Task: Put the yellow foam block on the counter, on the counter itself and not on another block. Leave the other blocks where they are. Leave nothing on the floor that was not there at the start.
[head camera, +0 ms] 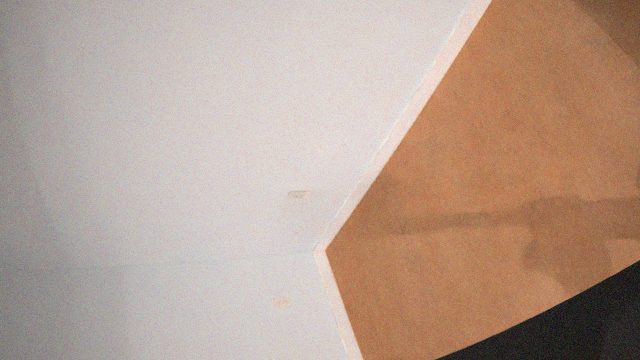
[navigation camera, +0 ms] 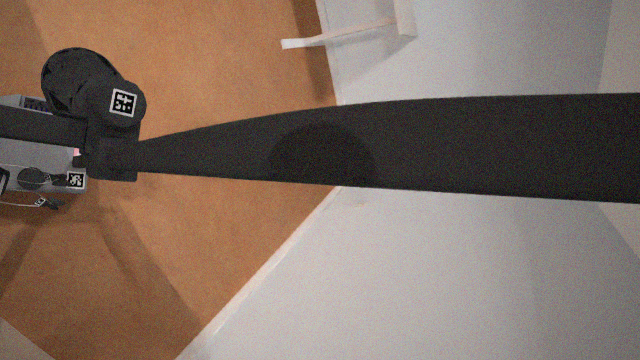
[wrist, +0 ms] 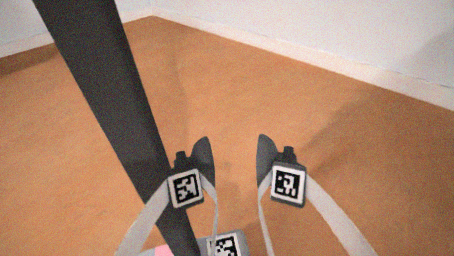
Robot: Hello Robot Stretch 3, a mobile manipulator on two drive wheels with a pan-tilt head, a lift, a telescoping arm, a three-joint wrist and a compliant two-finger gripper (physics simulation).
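Pixels of known places: gripper, fingertip midpoint: (navigation camera: 66, 193) (wrist: 234, 154); robot's base, origin of the base link: (navigation camera: 32, 175).
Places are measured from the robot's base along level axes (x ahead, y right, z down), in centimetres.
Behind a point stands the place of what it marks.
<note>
My gripper (navigation camera: 61, 192) @(x 2.0, y -8.0, z -48.3 cm) (wrist: 234, 154) @(x 2.0, y -8.0, z -48.3 cm) is open, with nothing between its fingers. In the wrist view it hangs over the orange-brown floor, with part of my grey base below the fingertips. In the navigation view it is at the left edge, beside the base. The yellow foam block does not show in any of the three views, nor do the other blocks. A beige surface (navigation camera: 20, 342) @(x 60.4, y 3.7, z -6.9 cm) shows in the bottom left corner of the navigation view; I cannot tell whether it is the counter.
White walls (head camera: 150, 150) @(x 26.7, y -182.4, z -118.6 cm) (navigation camera: 425, 275) @(x 43.3, y -155.6, z -111.4 cm) (wrist: 350, 25) @(x 79.8, y -97.1, z -24.8 cm) meet the orange-brown floor (head camera: 475, 125) @(x 26.8, y -124.5, z -0.1 cm) (navigation camera: 225, 225) @(x 22.6, y -97.0, z -0.1 cm) (wrist: 300, 100) @(x 48.0, y -76.7, z 0.0 cm) at a corner with a pale skirting board. A pale bar (navigation camera: 345, 34) @(x -160.0, y -192.6, z -24.4 cm) sticks out near the wall. My dark mast (wrist: 100, 75) @(x -6.6, y -11.6, z -54.9 cm) crosses the wrist view's left side.
</note>
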